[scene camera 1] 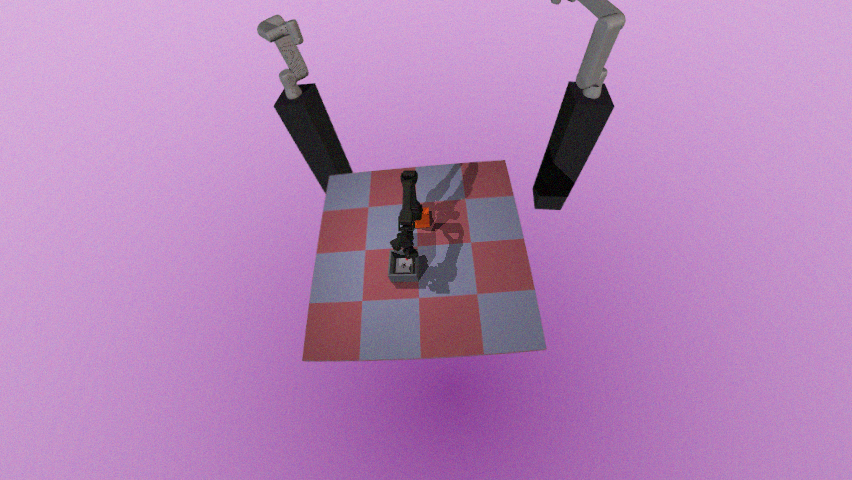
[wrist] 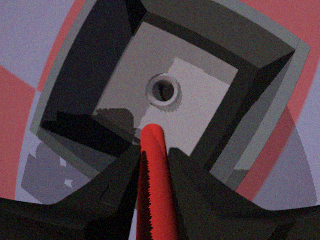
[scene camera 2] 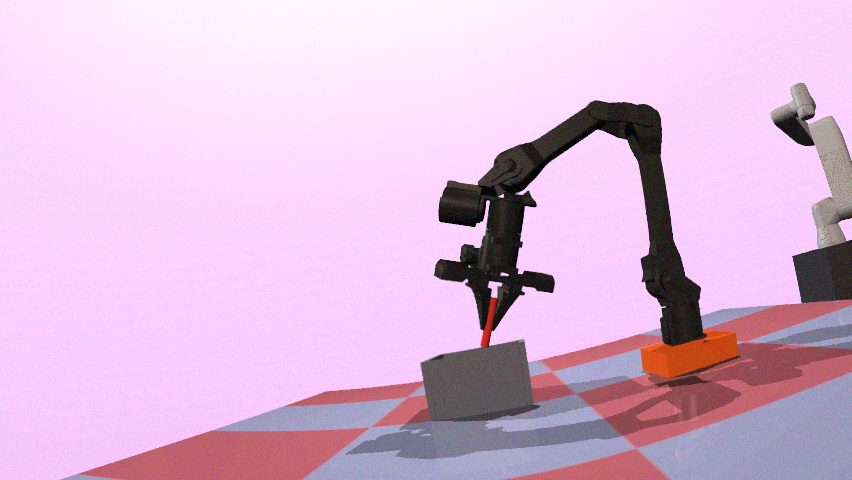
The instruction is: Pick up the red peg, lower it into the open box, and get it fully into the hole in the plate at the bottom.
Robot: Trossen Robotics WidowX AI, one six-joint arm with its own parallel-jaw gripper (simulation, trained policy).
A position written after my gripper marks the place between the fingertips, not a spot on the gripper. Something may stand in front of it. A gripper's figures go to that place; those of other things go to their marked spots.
Scene:
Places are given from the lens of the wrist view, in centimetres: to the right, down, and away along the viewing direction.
my gripper (wrist: 154, 154): 0, 2, 10
grey box (wrist: 269, 59): 9, -5, 15
pale plate (wrist: 134, 99): -2, -2, 17

